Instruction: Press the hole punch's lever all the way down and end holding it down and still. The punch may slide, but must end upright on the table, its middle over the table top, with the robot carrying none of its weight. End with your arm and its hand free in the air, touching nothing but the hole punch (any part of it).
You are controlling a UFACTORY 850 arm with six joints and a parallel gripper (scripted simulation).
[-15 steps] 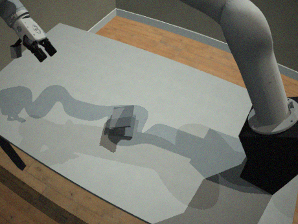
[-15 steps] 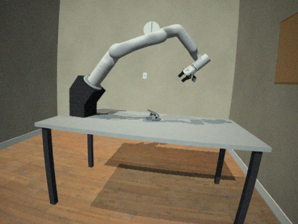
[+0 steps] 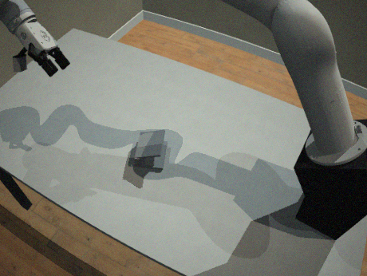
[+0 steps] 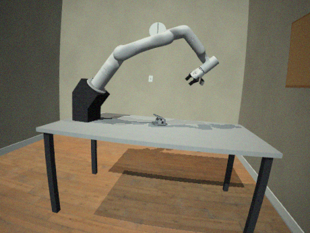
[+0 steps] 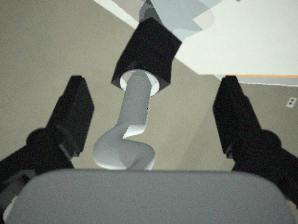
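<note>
Right now my hand is 24 cm past the hole punch, 4 cm to the left of it and 36 cm above it.
</note>
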